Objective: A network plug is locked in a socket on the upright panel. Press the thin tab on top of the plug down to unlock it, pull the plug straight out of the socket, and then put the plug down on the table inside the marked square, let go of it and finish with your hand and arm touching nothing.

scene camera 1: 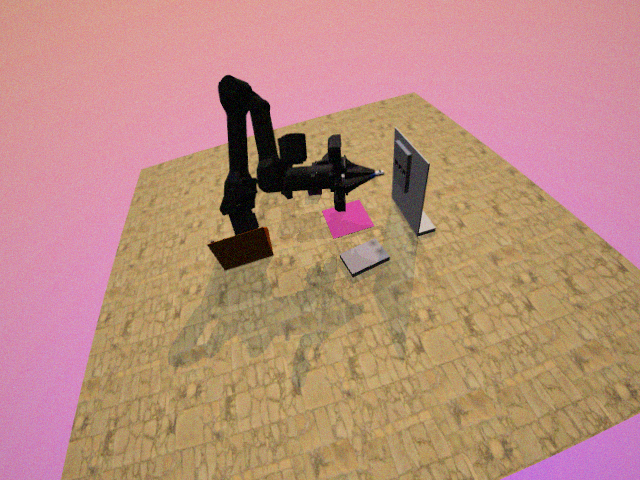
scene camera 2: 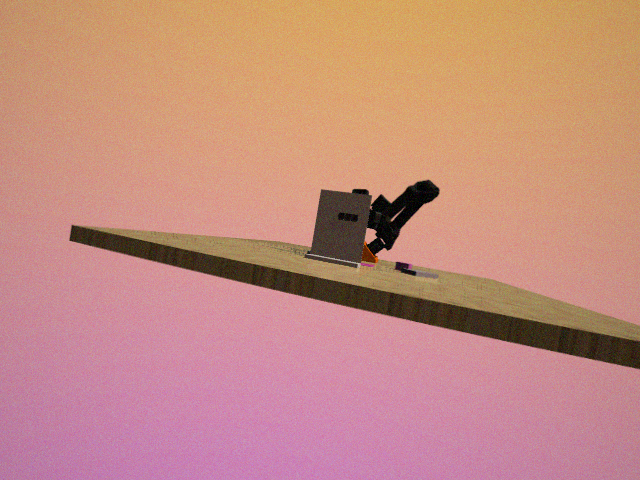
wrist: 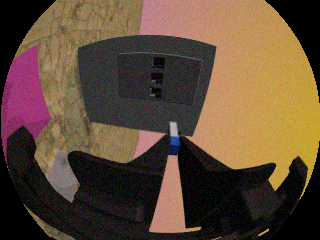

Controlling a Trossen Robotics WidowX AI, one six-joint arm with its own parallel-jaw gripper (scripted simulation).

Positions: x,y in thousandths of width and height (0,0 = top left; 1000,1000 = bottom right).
Labels:
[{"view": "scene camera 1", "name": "my gripper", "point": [585,361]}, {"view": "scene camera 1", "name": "grey upright panel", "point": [641,353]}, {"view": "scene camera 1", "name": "magenta marked square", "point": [555,455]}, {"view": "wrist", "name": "my gripper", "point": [542,581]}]

